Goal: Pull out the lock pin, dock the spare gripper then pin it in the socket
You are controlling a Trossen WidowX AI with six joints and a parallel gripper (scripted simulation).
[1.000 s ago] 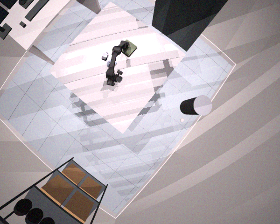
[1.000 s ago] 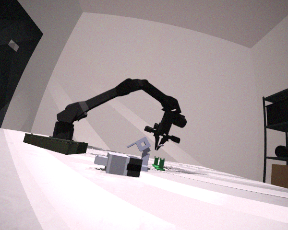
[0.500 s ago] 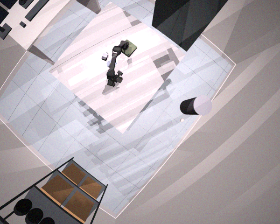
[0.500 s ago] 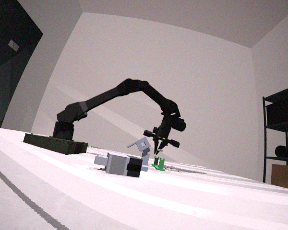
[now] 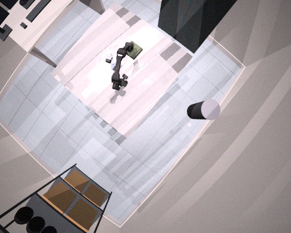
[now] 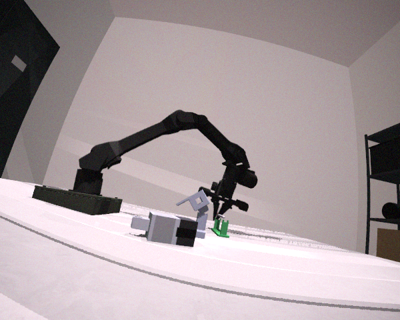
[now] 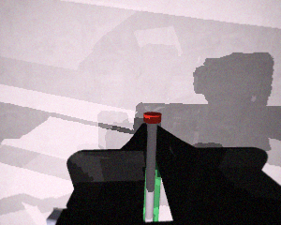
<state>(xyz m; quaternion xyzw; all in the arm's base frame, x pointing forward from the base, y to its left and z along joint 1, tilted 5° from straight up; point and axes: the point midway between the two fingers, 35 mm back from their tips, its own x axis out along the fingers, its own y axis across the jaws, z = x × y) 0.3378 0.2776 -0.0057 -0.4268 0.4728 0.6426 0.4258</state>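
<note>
Right now the green stand is 10 cm to the right of my gripper tip, 2 cm ahead of it and 1 cm below it. Also, from my gripper tip: spare gripper 37 cm to the right, 8 cm behind, 1 cm below; mount socket 23 cm to the right, 5 cm behind, 2 cm above.
</note>
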